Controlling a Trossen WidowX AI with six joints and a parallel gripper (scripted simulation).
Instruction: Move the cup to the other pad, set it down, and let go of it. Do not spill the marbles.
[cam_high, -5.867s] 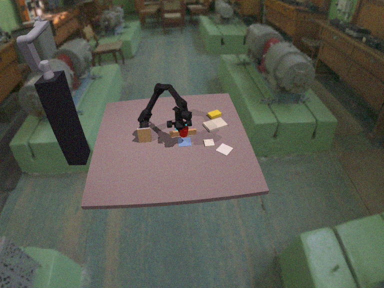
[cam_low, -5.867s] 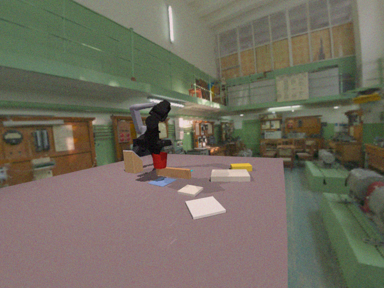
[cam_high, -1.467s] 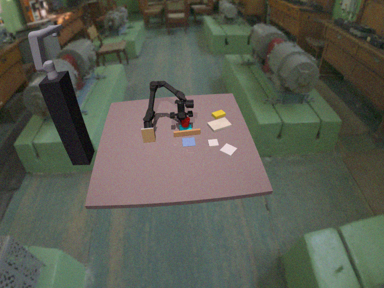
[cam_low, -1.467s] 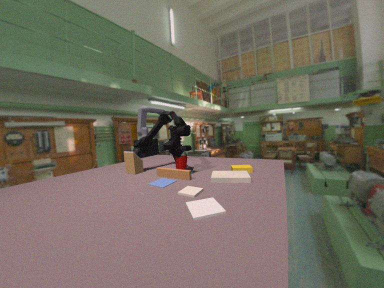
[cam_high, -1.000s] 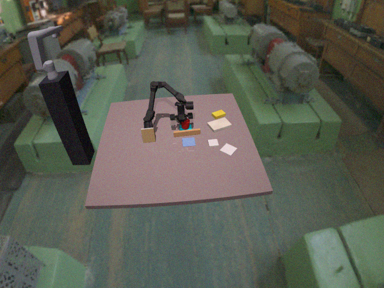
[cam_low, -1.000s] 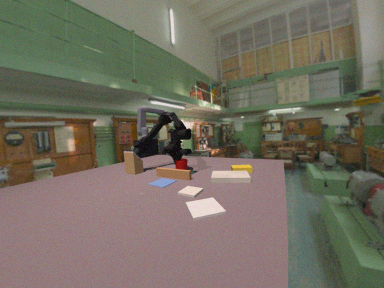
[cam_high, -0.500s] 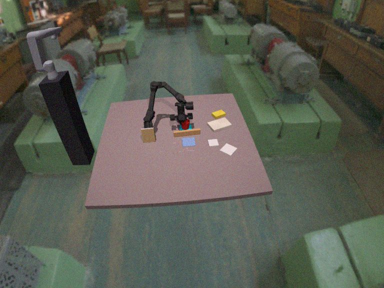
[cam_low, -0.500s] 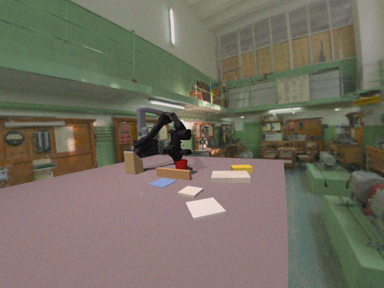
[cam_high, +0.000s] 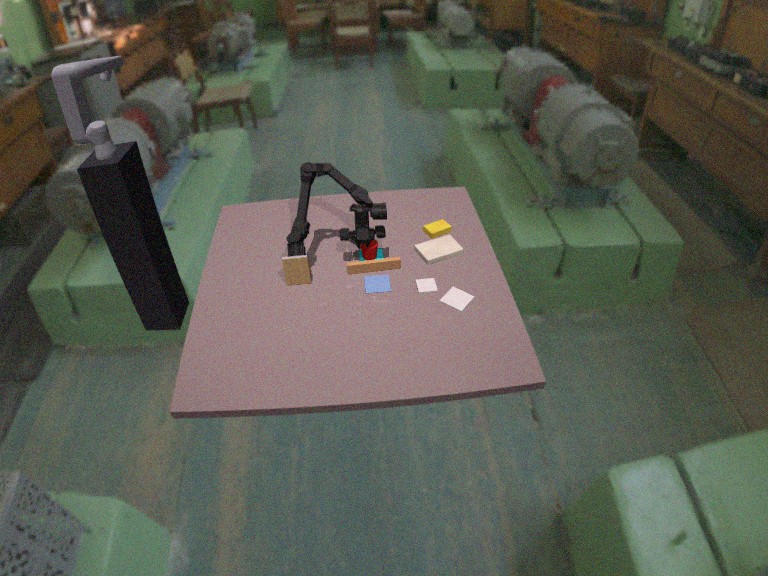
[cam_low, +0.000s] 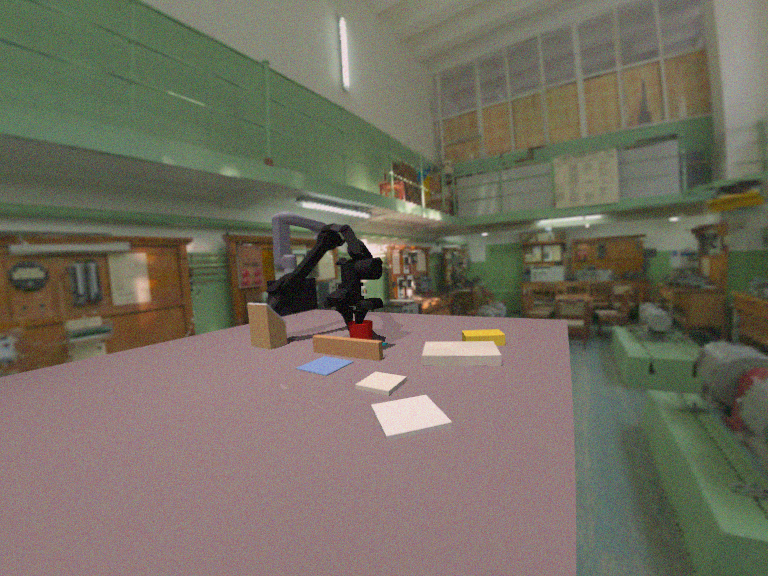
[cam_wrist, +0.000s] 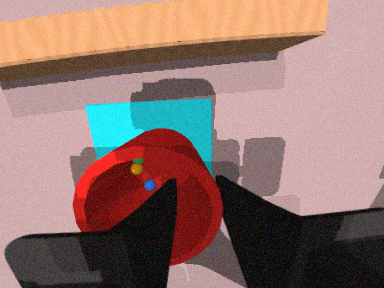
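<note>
My gripper tip is now 30 mm short of the red cup and 10 mm above it. From my gripper tip the other things lie so: wooden bar 40 mm ahead, 90 mm to the right, 30 mm below; yellow marble 50 mm ahead, 30 mm below; blue marble 40 mm ahead, 20 mm to the left, 30 mm below.
</note>
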